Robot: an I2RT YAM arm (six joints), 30 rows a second.
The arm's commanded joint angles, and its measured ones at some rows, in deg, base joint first. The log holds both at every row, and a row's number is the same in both.
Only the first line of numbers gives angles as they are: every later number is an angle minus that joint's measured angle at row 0.
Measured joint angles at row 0: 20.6, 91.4, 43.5, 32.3, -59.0, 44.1
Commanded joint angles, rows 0 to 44: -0.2, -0.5, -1.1, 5.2, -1.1, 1.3; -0.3, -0.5, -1.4, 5.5, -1.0, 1.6; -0.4, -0.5, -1.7, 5.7, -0.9, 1.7; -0.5, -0.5, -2.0, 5.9, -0.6, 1.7; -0.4, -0.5, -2.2, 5.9, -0.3, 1.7; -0.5, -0.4, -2.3, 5.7, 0.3, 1.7; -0.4, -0.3, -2.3, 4.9, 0.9, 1.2; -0.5, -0.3, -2.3, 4.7, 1.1, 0.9; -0.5, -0.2, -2.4, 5.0, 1.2, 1.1; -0.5, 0.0, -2.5, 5.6, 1.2, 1.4; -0.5, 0.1, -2.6, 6.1, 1.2, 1.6; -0.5, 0.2, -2.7, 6.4, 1.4, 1.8; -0.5, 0.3, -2.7, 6.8, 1.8, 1.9; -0.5, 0.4, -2.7, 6.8, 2.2, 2.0; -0.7, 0.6, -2.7, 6.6, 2.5, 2.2; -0.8, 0.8, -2.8, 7.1, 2.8, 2.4; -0.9, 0.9, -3.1, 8.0, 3.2, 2.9; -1.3, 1.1, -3.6, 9.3, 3.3, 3.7; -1.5, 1.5, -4.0, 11.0, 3.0, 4.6; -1.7, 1.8, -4.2, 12.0, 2.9, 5.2; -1.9, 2.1, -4.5, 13.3, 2.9, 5.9; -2.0, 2.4, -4.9, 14.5, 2.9, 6.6; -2.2, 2.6, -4.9, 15.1, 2.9, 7.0; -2.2, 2.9, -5.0, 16.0, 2.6, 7.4; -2.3, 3.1, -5.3, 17.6, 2.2, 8.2; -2.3, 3.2, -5.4, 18.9, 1.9, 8.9; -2.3, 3.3, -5.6, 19.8, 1.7, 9.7; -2.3, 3.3, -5.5, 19.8, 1.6, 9.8; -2.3, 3.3, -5.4, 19.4, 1.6, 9.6; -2.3, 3.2, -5.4, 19.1, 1.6, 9.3; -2.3, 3.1, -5.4, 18.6, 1.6, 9.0; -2.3, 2.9, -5.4, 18.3, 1.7, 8.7; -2.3, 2.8, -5.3, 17.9, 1.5, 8.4; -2.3, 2.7, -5.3, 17.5, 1.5, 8.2; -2.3, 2.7, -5.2, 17.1, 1.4, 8.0; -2.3, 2.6, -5.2, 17.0, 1.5, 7.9; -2.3, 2.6, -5.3, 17.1, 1.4, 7.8; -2.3, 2.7, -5.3, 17.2, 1.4, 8.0; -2.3, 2.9, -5.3, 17.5, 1.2, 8.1; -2.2, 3.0, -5.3, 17.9, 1.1, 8.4; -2.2, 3.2, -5.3, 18.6, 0.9, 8.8; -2.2, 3.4, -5.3, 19.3, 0.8, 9.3; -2.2, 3.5, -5.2, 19.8, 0.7, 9.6; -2.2, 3.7, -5.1, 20.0, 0.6, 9.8; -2.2, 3.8, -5.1, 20.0, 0.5, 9.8
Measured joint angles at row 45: -2.3, 3.5, -5.4, 16.4, 1.4, 9.0
